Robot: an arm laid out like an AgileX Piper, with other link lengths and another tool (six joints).
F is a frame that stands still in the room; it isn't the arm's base.
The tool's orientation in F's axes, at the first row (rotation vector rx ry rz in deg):
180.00 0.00 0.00
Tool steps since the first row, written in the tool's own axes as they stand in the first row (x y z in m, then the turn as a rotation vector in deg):
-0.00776 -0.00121 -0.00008 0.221 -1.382 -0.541
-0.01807 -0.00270 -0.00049 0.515 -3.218 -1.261
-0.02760 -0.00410 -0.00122 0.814 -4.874 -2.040
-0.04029 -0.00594 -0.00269 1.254 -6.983 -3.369
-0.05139 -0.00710 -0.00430 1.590 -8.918 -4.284
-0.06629 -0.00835 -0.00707 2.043 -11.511 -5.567
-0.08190 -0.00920 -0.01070 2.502 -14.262 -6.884
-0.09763 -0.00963 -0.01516 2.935 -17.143 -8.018
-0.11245 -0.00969 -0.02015 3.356 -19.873 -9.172
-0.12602 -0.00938 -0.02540 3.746 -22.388 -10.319
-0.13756 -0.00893 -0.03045 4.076 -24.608 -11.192
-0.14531 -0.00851 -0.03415 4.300 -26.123 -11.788
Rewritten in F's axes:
-0.00776 0.00121 0.00008 0.221 1.382 0.541
-0.01807 0.00270 0.00049 0.515 3.218 1.261
-0.02760 0.00410 0.00122 0.814 4.874 2.040
-0.04029 0.00594 0.00269 1.254 6.983 3.369
-0.05139 0.00710 0.00430 1.590 8.918 4.284
-0.06629 0.00835 0.00707 2.043 11.511 5.567
-0.08190 0.00920 0.01070 2.502 14.262 6.884
-0.09763 0.00963 0.01516 2.935 17.143 8.018
-0.11245 0.00969 0.02015 3.356 19.873 9.172
-0.12602 0.00938 0.02540 3.746 22.388 10.319
-0.13756 0.00893 0.03045 4.076 24.608 11.192
-0.14531 0.00851 0.03415 4.300 26.123 11.788

